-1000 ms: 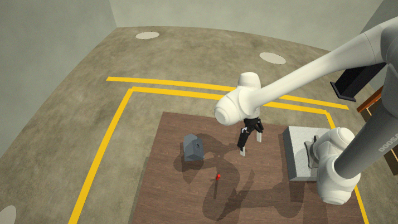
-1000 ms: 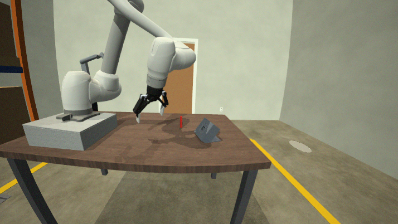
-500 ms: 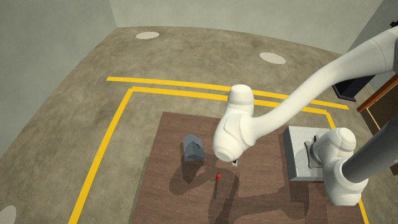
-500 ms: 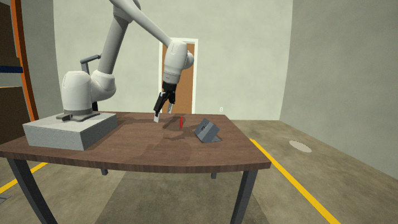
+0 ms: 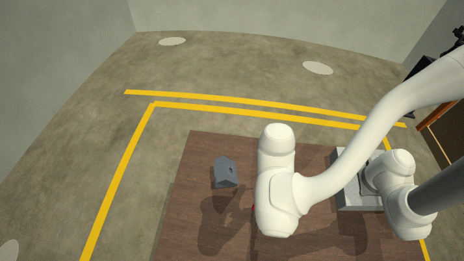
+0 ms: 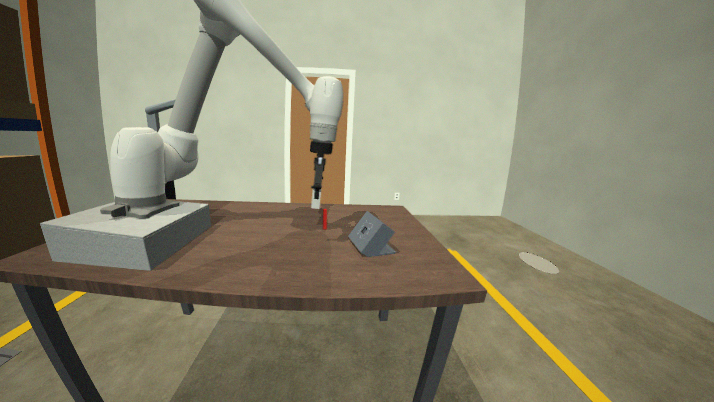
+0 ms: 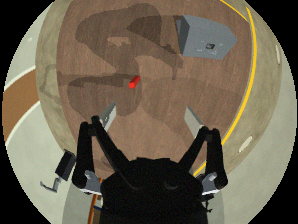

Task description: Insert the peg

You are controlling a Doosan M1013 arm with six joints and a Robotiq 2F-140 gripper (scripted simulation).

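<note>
Now: the red peg 90 mm below my hand, 50 mm to the left of it and 30 mm ahead of it.
</note>
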